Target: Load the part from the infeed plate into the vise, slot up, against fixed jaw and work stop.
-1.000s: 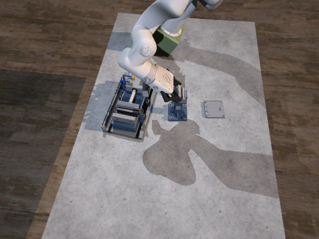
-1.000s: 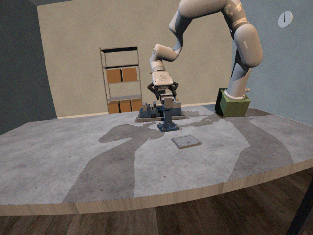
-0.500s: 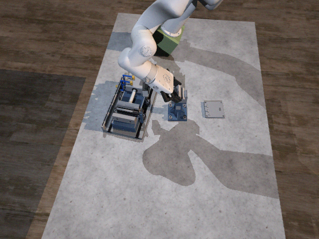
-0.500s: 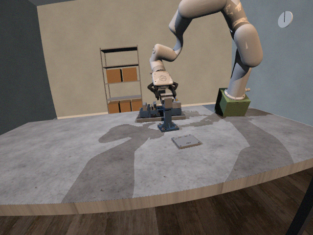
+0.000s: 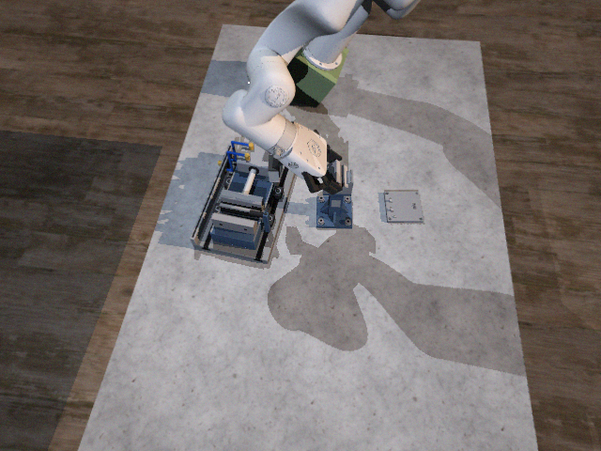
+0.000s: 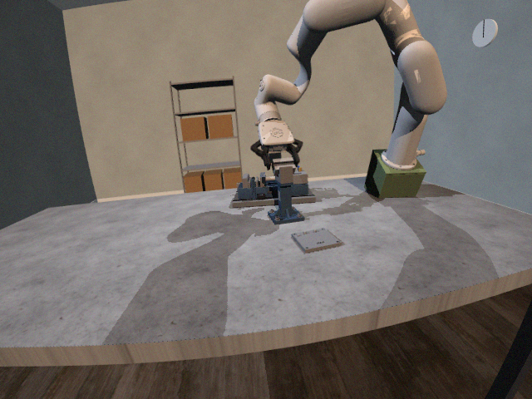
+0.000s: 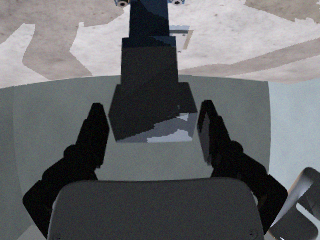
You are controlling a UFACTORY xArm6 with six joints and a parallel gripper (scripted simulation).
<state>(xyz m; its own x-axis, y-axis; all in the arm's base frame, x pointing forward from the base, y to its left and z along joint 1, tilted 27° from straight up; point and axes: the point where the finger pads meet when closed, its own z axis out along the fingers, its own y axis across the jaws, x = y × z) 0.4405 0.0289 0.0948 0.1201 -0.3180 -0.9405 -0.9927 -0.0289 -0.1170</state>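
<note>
The part is 10 mm to the left of my hand and 10 mm below it. From my hand the other things lie so: air cylinder rod: 210 mm to the right, 90 mm below, 10 mm behind; then air cylinder: 200 mm to the right, 90 mm below, 90 mm behind; then blue vise body: 210 mm to the right, 130 mm below.
</note>
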